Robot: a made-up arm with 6 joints.
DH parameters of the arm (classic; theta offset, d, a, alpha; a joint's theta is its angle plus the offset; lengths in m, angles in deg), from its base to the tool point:
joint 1: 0 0.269 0 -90
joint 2: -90 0 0.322 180
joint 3: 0 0 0 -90
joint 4: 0 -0.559 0 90
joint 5: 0 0.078 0 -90
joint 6: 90 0 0 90
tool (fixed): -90 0 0 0
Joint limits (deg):
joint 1: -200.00..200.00
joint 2: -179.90..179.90
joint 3: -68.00..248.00
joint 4: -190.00..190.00
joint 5: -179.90..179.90
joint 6: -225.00..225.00
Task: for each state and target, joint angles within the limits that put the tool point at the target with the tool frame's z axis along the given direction. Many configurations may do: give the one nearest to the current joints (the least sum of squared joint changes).
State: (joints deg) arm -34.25 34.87 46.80 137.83 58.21 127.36
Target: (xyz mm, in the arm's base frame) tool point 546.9 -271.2 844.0 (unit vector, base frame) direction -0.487 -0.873 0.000
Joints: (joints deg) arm -33.69 21.74 50.57 174.69 51.88 95.05
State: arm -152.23 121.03 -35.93 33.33 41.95 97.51
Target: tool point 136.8 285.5 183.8 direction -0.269 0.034 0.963
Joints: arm -121.48 134.12 -67.39 65.45 22.11 131.49
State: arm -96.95 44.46 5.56 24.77 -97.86 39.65
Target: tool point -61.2 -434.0 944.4 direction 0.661 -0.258 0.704
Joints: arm -87.78 -0.32 39.17 -2.03 -62.99 41.55
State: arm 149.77 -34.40 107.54 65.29 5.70 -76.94
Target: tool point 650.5 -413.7 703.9 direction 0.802 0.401 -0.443
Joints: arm 144.05 -57.77 87.98 52.94 18.71 -106.80
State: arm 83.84 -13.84 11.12 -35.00 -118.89 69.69
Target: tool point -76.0 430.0 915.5 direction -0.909 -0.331 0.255
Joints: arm 109.81 -4.42 33.59 -17.81 -123.62 79.31
